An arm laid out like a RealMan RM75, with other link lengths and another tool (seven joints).
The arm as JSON. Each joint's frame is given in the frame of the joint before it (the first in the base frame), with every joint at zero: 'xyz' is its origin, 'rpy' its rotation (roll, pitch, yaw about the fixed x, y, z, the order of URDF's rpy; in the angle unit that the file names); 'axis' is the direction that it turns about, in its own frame. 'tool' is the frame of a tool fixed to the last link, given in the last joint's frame.
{
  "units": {
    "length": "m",
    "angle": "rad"
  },
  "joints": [
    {
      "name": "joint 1",
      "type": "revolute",
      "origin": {
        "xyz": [
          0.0,
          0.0,
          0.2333
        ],
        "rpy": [
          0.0,
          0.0,
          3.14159
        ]
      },
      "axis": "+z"
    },
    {
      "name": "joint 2",
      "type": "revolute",
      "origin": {
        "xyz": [
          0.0,
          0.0,
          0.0
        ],
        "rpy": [
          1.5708,
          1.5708,
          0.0
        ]
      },
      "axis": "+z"
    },
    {
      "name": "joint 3",
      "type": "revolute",
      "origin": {
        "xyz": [
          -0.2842,
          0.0,
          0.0
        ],
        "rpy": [
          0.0,
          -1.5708,
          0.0
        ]
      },
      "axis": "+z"
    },
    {
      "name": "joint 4",
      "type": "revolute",
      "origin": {
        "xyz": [
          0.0,
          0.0,
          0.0
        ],
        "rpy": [
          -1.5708,
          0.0,
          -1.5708
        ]
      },
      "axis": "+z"
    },
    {
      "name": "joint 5",
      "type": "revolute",
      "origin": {
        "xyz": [
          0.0,
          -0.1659,
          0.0
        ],
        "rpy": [
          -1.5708,
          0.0,
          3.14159
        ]
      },
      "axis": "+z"
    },
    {
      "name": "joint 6",
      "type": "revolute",
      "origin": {
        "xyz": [
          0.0,
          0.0,
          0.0
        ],
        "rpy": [
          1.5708,
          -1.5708,
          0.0
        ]
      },
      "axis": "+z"
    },
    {
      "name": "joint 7",
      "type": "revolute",
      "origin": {
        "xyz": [
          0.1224,
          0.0,
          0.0
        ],
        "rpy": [
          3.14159,
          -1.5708,
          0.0
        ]
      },
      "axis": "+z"
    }
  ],
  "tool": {
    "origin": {
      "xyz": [
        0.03,
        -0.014,
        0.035
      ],
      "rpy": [
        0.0,
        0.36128,
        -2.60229
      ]
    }
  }
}
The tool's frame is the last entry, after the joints.
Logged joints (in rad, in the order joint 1, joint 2, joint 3, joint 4, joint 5, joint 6, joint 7), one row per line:
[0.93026 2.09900 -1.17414 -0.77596 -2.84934 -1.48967 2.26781]
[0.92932 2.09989 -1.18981 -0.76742 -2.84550 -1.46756 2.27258]
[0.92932 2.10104 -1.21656 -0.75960 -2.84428 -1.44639 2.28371]
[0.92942 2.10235 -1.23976 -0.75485 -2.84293 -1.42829 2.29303]
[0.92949 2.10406 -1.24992 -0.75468 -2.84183 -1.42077 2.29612]
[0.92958 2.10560 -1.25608 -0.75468 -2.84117 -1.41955 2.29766]
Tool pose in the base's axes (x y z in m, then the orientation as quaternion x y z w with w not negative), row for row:
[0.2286 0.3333 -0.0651 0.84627 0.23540 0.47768 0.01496]
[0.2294 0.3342 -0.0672 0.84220 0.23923 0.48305 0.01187]
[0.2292 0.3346 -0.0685 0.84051 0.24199 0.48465 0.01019]
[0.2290 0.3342 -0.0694 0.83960 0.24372 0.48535 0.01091]
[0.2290 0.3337 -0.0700 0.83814 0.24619 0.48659 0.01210]
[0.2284 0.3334 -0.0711 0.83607 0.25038 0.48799 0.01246]
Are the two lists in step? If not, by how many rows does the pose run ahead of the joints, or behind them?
The pose runs 2 rows ahead of the joints: the pose in row i belongs to the joints in row i + 2.
